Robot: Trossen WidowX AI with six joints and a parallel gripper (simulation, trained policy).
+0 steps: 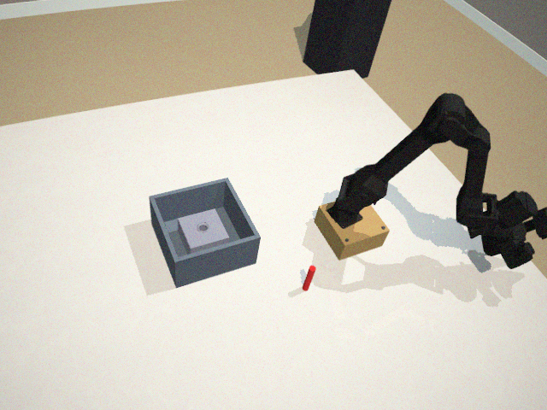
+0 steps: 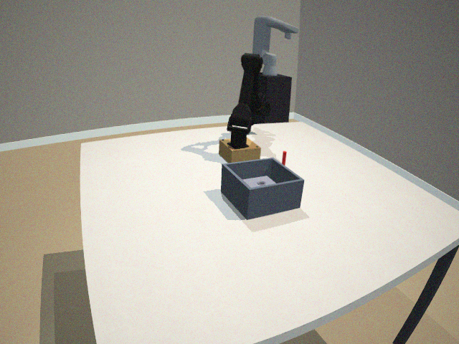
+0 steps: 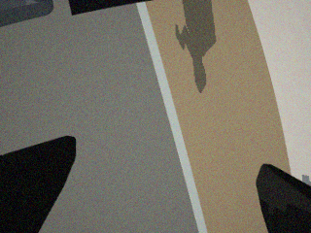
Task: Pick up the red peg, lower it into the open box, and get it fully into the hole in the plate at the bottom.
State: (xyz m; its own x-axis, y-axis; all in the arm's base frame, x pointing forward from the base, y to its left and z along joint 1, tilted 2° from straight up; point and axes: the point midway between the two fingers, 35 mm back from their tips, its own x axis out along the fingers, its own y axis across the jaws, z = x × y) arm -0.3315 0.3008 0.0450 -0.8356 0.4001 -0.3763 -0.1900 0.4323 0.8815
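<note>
Right now the red peg is 530 mm ahead of my gripper tip, 220 mm to the right of it and 60 mm below it. Round my gripper tip: grey-blue box 680 mm ahead, 440 mm to the right, 80 mm below.
</note>
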